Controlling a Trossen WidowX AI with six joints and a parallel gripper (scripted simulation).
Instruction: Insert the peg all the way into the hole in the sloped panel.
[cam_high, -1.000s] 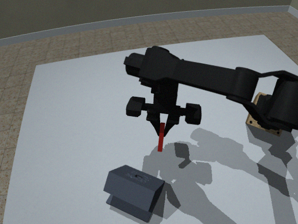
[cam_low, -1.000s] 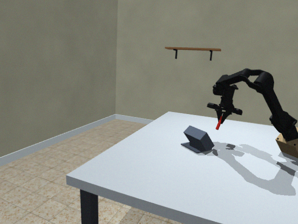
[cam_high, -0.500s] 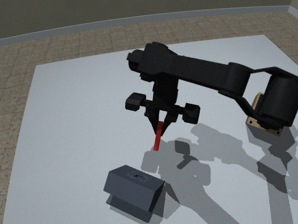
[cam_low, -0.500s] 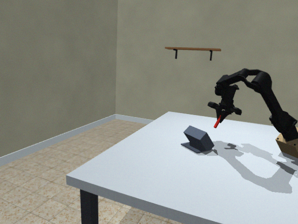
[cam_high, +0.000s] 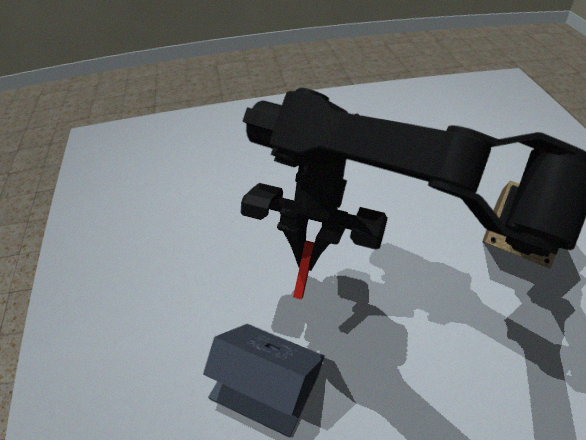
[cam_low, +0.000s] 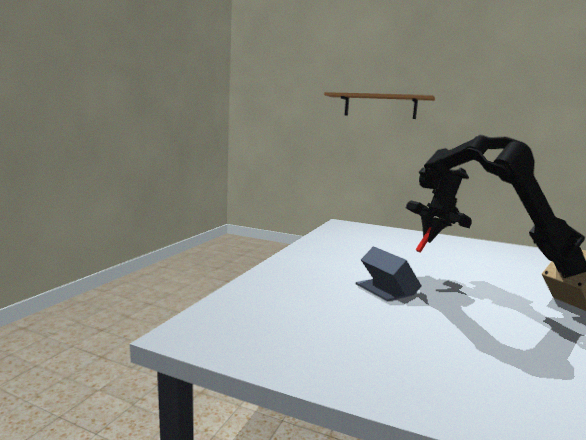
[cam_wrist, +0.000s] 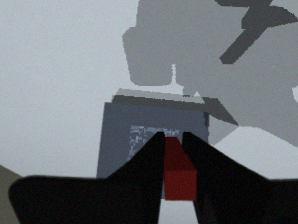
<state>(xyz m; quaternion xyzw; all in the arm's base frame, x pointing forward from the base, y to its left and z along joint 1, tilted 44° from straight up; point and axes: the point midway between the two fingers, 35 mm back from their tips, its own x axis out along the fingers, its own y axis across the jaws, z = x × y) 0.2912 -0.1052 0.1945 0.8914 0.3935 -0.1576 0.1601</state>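
My hand is 15 cm above the flat base plate, 13 cm to the right of it and 9 cm short of it. From my hand the other things lie so: red peg (2 cm to the left, 2 cm below, 1 cm ahead).
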